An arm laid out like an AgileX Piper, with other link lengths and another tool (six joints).
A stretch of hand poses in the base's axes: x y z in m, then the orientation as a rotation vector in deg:
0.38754, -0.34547, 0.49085, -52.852, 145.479, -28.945
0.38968, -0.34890, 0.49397, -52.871, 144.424, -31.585
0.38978, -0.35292, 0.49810, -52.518, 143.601, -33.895
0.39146, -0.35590, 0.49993, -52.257, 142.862, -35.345
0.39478, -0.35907, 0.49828, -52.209, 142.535, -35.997
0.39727, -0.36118, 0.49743, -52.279, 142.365, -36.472
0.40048, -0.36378, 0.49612, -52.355, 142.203, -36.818
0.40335, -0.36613, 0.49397, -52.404, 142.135, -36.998
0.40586, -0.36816, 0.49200, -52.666, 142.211, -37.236
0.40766, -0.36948, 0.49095, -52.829, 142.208, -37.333
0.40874, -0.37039, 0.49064, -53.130, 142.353, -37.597
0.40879, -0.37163, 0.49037, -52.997, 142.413, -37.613
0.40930, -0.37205, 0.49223, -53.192, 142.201, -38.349
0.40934, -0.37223, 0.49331, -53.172, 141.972, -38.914
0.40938, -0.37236, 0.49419, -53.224, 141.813, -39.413
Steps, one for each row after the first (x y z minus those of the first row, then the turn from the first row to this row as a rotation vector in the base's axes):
0.00214, -0.00343, 0.00312, -1.717, -1.131, -0.036
0.00224, -0.00745, 0.00725, -3.165, -2.149, -0.333
0.00392, -0.01043, 0.00908, -4.047, -2.985, -0.462
0.00724, -0.01360, 0.00743, -4.463, -3.325, -0.482
0.00973, -0.01571, 0.00658, -4.798, -3.469, -0.459
0.01294, -0.01831, 0.00527, -5.045, -3.597, -0.414
0.01581, -0.02066, 0.00312, -5.177, -3.646, -0.391
0.01832, -0.02269, 0.00115, -5.415, -3.485, -0.305
0.02012, -0.02401, 0.00010, -5.522, -3.427, -0.223
0.02120, -0.02492, -0.00021, -5.794, -3.190, -0.145
0.02125, -0.02616, -0.00048, -5.782, -3.192, -0.250
0.02176, -0.02658, 0.00138, -6.329, -3.329, -0.185
0.02180, -0.02676, 0.00246, -6.704, -3.558, -0.211
0.02184, -0.02689, 0.00334, -7.056, -3.693, -0.210

